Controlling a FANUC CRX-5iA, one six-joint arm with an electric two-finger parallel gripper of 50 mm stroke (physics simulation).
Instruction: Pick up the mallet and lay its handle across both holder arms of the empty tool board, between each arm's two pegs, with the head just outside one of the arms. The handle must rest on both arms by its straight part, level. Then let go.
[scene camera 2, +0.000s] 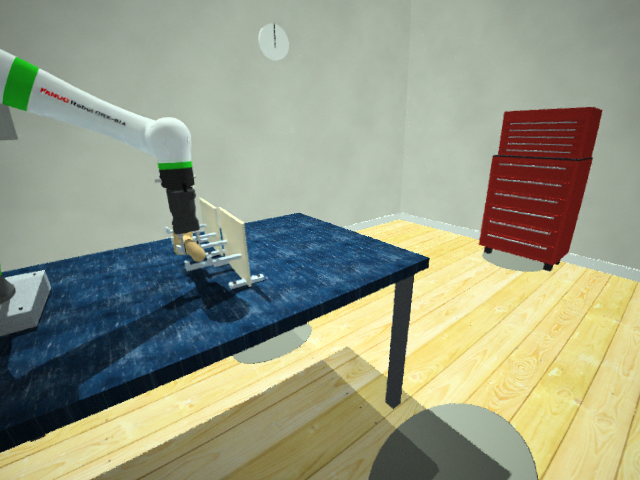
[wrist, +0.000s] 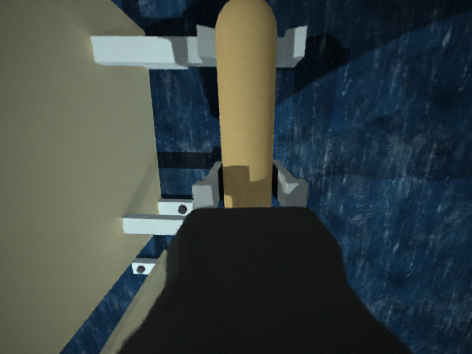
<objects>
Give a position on a cream tool board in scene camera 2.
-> At 233, 230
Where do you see my gripper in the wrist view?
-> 246, 172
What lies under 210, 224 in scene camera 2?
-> A cream tool board.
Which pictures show my gripper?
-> Scene camera 2 and the wrist view: all of them.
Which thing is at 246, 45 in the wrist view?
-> A wooden mallet.
</objects>
